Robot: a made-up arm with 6 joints.
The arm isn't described. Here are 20 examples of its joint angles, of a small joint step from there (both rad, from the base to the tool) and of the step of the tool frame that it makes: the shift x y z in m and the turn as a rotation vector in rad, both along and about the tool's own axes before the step.
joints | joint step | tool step
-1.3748 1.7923 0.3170 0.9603 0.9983 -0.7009 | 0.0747 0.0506 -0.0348 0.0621 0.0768 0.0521 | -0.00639 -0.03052 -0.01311 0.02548 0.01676 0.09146
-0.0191 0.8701 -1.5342 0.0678 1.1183 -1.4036 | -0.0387 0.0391 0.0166 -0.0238 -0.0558 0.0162 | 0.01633 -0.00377 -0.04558 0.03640 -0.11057 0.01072
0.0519 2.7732 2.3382 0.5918 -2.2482 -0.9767 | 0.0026 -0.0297 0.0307 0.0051 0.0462 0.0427 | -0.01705 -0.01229 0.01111 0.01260 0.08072 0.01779
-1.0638 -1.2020 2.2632 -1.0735 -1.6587 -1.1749 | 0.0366 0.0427 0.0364 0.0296 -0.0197 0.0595 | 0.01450 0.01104 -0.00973 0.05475 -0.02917 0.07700
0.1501 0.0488 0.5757 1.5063 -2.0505 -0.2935 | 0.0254 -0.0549 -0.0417 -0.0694 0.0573 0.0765 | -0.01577 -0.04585 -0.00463 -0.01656 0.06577 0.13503
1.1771 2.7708 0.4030 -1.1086 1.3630 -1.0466 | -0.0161 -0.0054 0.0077 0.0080 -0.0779 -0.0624 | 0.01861 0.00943 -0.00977 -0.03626 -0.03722 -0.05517
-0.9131 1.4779 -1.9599 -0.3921 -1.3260 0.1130 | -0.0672 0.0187 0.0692 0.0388 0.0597 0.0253 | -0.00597 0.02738 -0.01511 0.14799 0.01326 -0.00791
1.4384 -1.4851 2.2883 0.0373 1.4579 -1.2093 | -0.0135 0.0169 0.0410 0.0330 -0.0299 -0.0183 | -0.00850 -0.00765 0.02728 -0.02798 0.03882 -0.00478
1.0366 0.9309 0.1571 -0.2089 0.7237 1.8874 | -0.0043 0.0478 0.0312 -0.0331 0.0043 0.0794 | 0.00343 -0.01111 0.01437 -0.03723 0.01231 0.08464
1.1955 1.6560 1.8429 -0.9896 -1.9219 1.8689 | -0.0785 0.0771 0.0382 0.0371 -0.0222 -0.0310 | -0.04355 -0.00539 0.04615 -0.08527 0.09864 -0.08931
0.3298 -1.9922 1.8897 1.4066 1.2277 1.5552 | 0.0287 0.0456 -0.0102 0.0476 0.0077 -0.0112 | -0.01536 0.00823 -0.01151 0.02222 -0.04297 -0.03821
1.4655 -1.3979 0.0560 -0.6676 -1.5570 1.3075 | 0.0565 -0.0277 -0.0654 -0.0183 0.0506 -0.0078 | -0.00694 -0.02079 0.03052 -0.04250 0.00926 -0.00619
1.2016 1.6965 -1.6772 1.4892 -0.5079 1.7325 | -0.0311 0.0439 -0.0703 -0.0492 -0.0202 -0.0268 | -0.00445 0.01583 0.02339 0.09238 0.14482 -0.00415
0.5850 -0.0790 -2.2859 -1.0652 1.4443 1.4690 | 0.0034 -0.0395 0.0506 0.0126 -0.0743 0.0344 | -0.02385 -0.02425 0.02697 0.04207 -0.00238 0.05780
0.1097 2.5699 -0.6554 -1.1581 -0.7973 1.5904 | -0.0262 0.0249 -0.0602 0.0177 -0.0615 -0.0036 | -0.00462 0.04995 0.03018 0.02555 0.06830 -0.05337
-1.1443 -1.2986 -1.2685 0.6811 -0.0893 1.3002 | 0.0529 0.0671 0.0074 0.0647 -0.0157 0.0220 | 0.00411 -0.01013 0.00281 -0.08632 -0.02984 0.04123
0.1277 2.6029 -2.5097 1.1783 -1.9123 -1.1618 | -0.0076 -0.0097 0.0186 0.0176 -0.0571 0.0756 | 0.01322 -0.02305 -0.01871 -0.01656 -0.02983 0.04461
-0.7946 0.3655 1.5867 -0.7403 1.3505 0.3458 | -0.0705 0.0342 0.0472 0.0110 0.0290 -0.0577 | -0.00764 0.02517 -0.01758 0.00603 0.03061 -0.03321
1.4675 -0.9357 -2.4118 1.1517 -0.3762 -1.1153 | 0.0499 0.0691 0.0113 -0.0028 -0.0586 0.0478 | 0.03949 -0.00435 -0.02671 -0.03076 -0.07440 -0.01985
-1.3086 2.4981 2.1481 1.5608 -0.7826 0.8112 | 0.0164 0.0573 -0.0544 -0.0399 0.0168 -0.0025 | 0.00735 0.01688 -0.00163 0.04988 0.07454 0.06945
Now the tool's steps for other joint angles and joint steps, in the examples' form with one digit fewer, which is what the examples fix.
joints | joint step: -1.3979 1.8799 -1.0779 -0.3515 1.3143 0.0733 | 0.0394 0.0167 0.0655 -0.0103 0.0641 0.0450
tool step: 0.0242 0.0070 0.0361 0.1013 0.0015 -0.0015
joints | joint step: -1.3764 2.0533 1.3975 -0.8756 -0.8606 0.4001 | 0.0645 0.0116 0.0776 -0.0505 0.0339 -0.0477
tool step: -0.0082 0.0288 -0.0178 0.0957 0.0313 -0.0544
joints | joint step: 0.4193 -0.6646 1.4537 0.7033 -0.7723 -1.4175 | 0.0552 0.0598 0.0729 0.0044 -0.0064 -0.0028
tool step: 0.0177 -0.0108 0.0407 0.0347 0.1020 0.0122
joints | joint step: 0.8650 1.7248 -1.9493 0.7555 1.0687 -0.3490 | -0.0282 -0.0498 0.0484 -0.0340 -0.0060 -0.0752
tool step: -0.0256 0.0278 0.0246 0.0319 0.0003 -0.0377
